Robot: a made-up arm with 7 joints. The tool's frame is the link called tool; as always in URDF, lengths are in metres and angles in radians. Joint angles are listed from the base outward.
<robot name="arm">
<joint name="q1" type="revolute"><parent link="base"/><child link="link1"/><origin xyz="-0.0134 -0.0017 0.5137" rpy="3.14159 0 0"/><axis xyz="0 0 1"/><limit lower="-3.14" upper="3.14"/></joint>
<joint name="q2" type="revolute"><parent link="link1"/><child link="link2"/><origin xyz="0.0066 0.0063 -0.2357" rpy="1.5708 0 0"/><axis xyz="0 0 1"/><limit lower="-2.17" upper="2.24"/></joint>
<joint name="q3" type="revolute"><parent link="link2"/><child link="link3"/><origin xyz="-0.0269 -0.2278 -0.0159" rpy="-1.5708 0 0"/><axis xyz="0 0 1"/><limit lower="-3.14" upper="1.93"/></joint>
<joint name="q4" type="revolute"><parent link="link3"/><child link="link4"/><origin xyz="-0.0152 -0.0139 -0.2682" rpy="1.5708 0 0"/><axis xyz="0 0 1"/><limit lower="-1.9" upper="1.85"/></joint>
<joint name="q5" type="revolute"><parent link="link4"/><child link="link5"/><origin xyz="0.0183 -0.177 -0.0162" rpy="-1.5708 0 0"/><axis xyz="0 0 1"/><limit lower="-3.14" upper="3.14"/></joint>
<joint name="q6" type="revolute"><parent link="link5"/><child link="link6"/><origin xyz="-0.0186 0.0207 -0.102" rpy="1.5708 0 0"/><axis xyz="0 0 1"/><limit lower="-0.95" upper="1.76"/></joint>
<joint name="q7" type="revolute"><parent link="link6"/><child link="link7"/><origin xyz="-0.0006 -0.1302 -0.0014" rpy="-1.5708 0 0"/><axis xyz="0 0 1"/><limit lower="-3.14" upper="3.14"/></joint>
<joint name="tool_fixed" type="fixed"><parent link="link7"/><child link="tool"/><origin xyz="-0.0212 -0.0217 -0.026" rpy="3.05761 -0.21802 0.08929"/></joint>
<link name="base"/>
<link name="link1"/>
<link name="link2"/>
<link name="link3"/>
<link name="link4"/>
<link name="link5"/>
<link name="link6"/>
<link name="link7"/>
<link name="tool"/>
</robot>
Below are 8 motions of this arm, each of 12 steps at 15 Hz.
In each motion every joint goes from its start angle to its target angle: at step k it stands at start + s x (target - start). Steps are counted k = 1, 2, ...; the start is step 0. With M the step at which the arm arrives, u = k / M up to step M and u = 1 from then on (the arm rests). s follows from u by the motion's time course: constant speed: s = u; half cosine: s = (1 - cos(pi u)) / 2; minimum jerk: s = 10 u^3 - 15 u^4 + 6 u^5.
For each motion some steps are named. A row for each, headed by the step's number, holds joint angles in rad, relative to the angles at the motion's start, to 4 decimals.
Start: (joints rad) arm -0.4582 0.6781 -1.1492 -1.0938 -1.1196 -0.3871 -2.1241
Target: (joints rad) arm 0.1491 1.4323 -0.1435 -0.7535 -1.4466 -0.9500 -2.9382
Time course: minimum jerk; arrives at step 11
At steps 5, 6, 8, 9, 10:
5: 0.2522 0.3132 0.4176 0.1413 -0.1358 -0.2337 -0.3380
6: 0.3551 0.4410 0.5881 0.1990 -0.1912 -0.3292 -0.4761
8: 0.5290 0.6570 0.8760 0.2964 -0.2848 -0.4903 -0.7091
9: 0.5800 0.7203 0.9605 0.3250 -0.3123 -0.5376 -0.7775
10: 0.6033 0.7493 0.9991 0.3381 -0.3249 -0.5592 -0.8088

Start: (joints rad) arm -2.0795 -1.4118 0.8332 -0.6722 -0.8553 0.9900 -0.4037
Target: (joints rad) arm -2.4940 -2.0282 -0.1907 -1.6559 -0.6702 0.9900 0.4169
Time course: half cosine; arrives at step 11
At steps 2, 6, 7, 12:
2: -0.0329 -0.0489 -0.0813 -0.0781 0.0147 0.0000 0.0651
6: -0.2367 -0.3521 -0.5848 -0.5618 0.1057 0.0000 0.4687
7: -0.2933 -0.4362 -0.7246 -0.6962 0.1310 0.0000 0.5807
12: -0.4145 -0.6164 -1.0239 -0.9837 0.1851 0.0000 0.8206

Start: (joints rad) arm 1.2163 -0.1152 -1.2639 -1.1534 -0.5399 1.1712 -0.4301
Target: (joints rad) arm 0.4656 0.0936 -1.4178 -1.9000 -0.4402 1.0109 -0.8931
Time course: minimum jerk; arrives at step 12
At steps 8, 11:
8: -0.5931 0.1650 -0.1216 -0.5899 0.0788 -0.1267 -0.3658
11: -0.7469 0.2077 -0.1531 -0.7428 0.0992 -0.1595 -0.4606

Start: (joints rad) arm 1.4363 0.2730 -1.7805 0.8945 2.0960 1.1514 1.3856
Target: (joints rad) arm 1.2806 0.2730 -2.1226 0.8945 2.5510 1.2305 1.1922
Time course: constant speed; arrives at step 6
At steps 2, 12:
2: -0.0519 0.0000 -0.1140 0.0000 0.1517 0.0264 -0.0645
12: -0.1557 0.0000 -0.3421 0.0000 0.4550 0.0791 -0.1934

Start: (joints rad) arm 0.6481 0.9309 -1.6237 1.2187 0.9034 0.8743 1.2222
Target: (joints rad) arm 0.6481 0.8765 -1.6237 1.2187 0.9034 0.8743 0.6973
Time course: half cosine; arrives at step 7
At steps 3, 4, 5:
3: 0.0000 -0.0211 0.0000 0.0000 0.0000 0.0000 -0.2040
4: 0.0000 -0.0333 0.0000 0.0000 0.0000 0.0000 -0.3209
5: 0.0000 -0.0442 0.0000 0.0000 0.0000 0.0000 -0.4261

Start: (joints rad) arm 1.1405 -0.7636 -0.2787 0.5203 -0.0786 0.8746 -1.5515
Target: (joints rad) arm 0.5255 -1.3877 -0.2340 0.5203 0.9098 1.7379 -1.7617
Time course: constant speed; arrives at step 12
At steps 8, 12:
8: -0.4100 -0.4161 0.0298 0.0000 0.6589 0.5755 -0.1401
12: -0.6150 -0.6241 0.0447 0.0000 0.9884 0.8633 -0.2102

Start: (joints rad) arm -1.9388 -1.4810 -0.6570 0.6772 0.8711 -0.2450 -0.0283
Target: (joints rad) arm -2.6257 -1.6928 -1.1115 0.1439 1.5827 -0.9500 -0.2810
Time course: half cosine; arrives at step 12
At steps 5, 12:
5: -0.2546 -0.0785 -0.1684 -0.1976 0.2637 -0.2613 -0.0936
12: -0.6869 -0.2118 -0.4545 -0.5333 0.7116 -0.7050 -0.2527

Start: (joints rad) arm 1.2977 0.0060 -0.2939 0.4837 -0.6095 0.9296 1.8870
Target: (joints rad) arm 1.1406 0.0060 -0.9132 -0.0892 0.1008 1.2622 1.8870
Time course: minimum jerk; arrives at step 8
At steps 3, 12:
3: -0.0432 0.0000 -0.1704 -0.1577 0.1955 0.0915 0.0000
12: -0.1571 0.0000 -0.6193 -0.5729 0.7103 0.3326 0.0000

